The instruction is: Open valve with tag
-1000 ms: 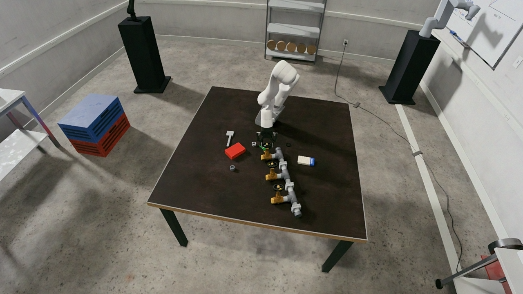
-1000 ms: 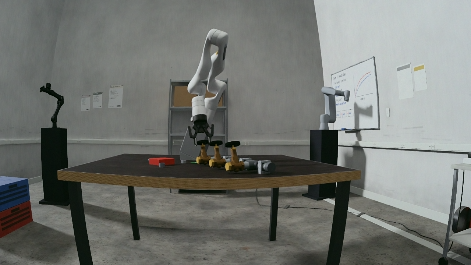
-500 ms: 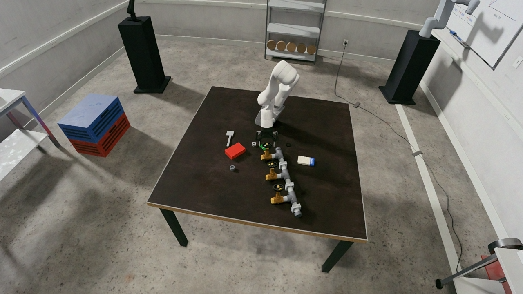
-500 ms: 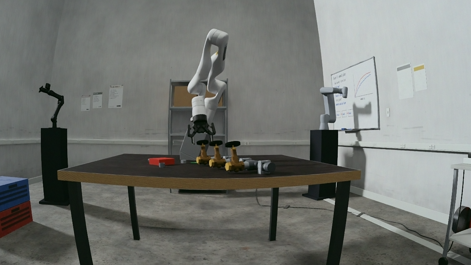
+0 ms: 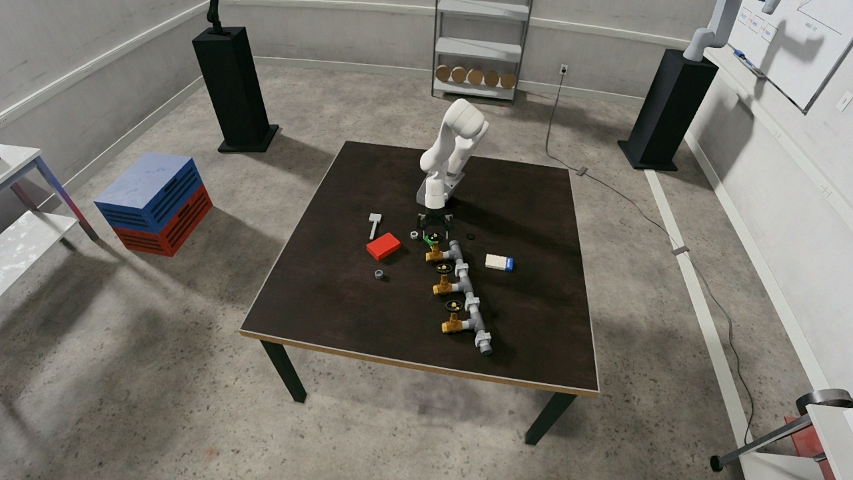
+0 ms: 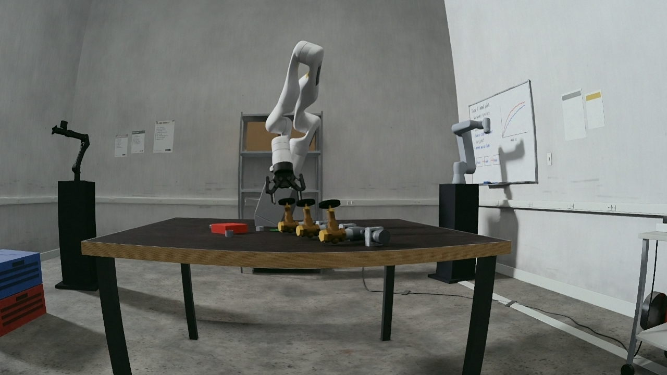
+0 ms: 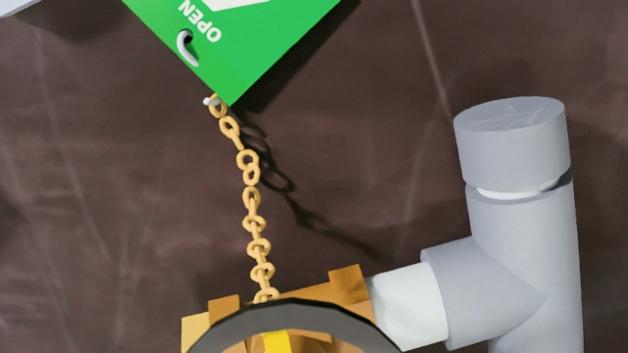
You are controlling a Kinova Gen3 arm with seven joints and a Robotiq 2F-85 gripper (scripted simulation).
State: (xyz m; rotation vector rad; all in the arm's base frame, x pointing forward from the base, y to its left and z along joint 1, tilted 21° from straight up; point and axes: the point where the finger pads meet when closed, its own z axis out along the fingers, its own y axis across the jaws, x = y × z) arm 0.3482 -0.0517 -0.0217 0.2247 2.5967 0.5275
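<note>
Now: hand 9 cm past the green tag, 2 cm to the left of it and 11 cm above it. Round my hand: white-and-blue box (4 cm ahead, 27 cm to the left, 11 cm below); then red block (3 cm behind, 22 cm to the right, 10 cm below); then small grey ring (12 cm ahead, 22 cm to the right, 11 cm below).
</note>
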